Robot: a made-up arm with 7 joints.
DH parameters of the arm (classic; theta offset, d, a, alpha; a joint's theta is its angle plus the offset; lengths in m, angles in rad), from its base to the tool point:
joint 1: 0 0.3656 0 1.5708
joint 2: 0 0.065 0 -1.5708
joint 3: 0 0.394 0.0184 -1.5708
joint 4: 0 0.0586 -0.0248 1.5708
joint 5: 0 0.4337 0 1.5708
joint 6: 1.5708 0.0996 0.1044 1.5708
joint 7: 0 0.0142 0 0
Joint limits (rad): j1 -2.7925..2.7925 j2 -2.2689..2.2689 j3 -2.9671..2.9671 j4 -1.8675..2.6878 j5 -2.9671..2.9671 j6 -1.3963..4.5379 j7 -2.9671..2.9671
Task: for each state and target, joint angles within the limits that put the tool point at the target. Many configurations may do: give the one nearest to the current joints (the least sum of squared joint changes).
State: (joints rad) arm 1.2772 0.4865 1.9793 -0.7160 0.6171 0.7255 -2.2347
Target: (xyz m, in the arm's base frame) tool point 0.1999 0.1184 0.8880
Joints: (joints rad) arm 1.4093 0.7240 2.7504 -1.6569 0.4618 1.1244 -2.2347
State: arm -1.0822 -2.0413 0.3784 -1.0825 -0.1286 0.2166 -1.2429
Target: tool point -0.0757 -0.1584 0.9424
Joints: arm -1.1881 -1.2526 0.0619 -1.6293 -0.2557 0.3283 -1.2429
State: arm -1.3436 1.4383 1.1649 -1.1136 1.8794 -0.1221 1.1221
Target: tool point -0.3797 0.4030 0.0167
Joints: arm -1.5697 1.3638 0.8967 -1.7983 1.9864 -0.2540 1.1221
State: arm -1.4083 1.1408 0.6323 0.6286 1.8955 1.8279 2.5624
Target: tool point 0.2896 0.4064 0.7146
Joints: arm -1.5744 1.3364 0.9384 1.1075 2.0254 1.9811 2.5624
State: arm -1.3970 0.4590 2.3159 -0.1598 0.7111 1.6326 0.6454
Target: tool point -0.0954 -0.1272 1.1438
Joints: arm -1.3130 0.1337 2.4420 -0.4174 0.6656 1.8519 0.6454
